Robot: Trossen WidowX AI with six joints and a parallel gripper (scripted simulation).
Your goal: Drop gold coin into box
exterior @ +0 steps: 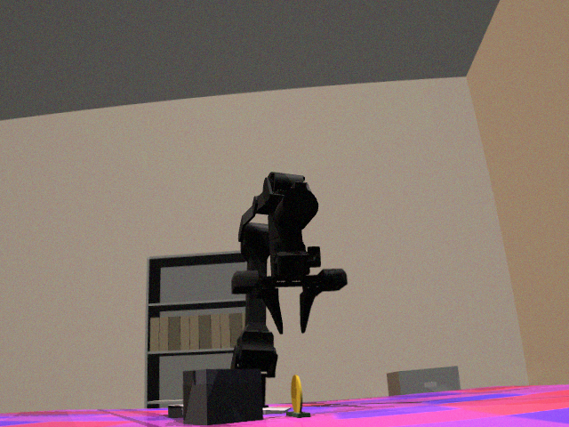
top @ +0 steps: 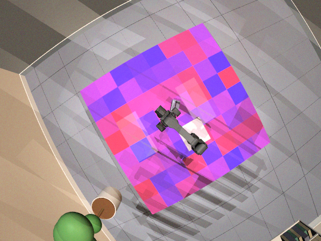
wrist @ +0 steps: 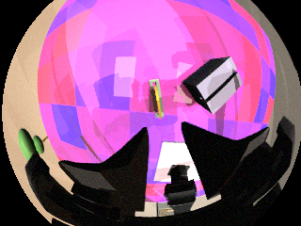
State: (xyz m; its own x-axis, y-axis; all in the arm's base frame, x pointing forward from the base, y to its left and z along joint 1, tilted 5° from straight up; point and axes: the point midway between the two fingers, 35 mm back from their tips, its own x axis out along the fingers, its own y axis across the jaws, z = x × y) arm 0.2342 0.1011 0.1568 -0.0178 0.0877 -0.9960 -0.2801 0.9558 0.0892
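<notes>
Now: gripper tip 100 mm above the thin gold coin.
</notes>
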